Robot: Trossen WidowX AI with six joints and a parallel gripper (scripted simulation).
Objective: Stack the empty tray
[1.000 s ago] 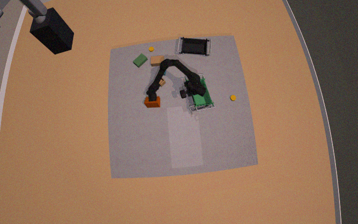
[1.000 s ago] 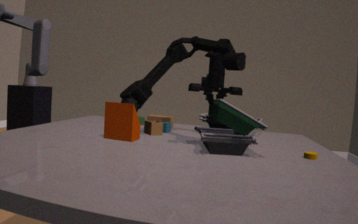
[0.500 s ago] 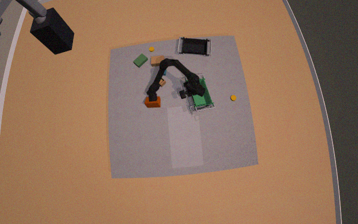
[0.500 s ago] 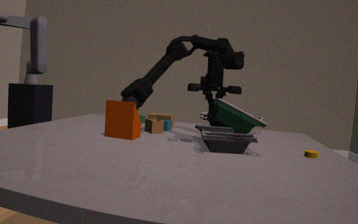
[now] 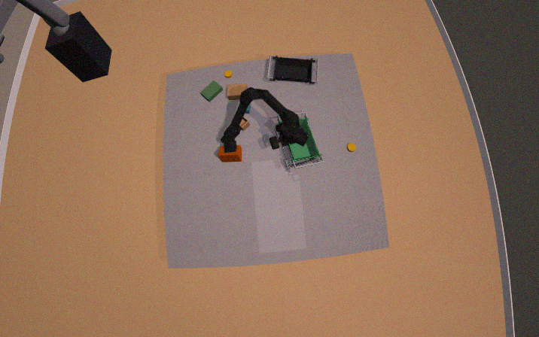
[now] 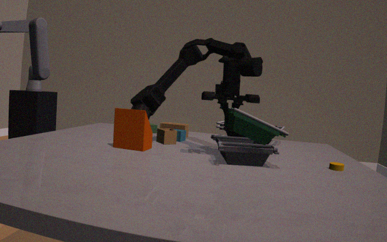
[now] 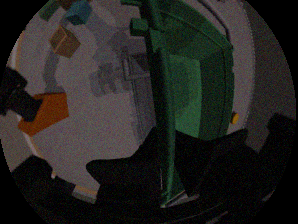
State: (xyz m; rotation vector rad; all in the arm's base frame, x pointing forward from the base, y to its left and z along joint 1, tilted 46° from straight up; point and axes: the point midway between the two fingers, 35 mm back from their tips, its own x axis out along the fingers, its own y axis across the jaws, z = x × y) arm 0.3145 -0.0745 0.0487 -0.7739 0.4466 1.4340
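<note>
My gripper tip is 70 mm short of the green tray, 10 mm to the right of it and 10 mm below it. The rest, counted from my gripper tip: small box (250 mm behind, 200 mm to the left, 100 mm below); cyan block (220 mm behind, 300 mm to the left, 90 mm below); tan block (260 mm behind, 410 mm to the left, 90 mm below).
</note>
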